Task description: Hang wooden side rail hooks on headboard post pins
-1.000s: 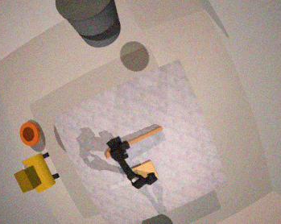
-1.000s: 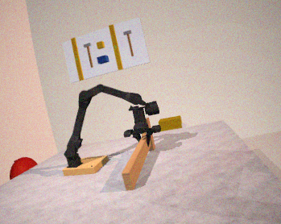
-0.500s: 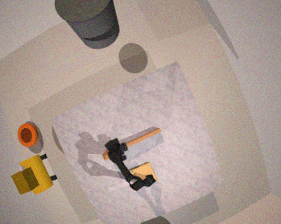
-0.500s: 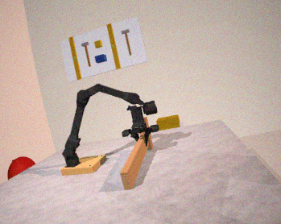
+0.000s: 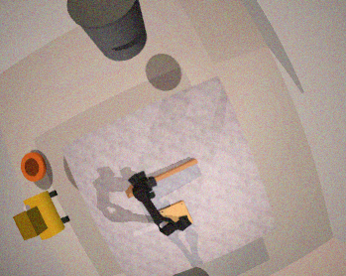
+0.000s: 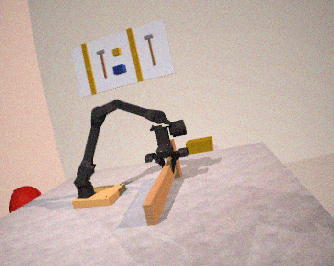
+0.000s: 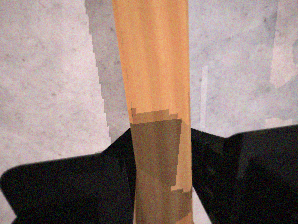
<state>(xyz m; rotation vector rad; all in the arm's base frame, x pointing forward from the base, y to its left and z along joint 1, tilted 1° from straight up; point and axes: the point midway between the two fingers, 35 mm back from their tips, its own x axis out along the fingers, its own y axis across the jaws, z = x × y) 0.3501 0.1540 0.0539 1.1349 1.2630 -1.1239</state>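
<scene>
My gripper tip is now 100 mm to the right of the wooden headboard post, 40 mm below it and 10 mm past it.
</scene>
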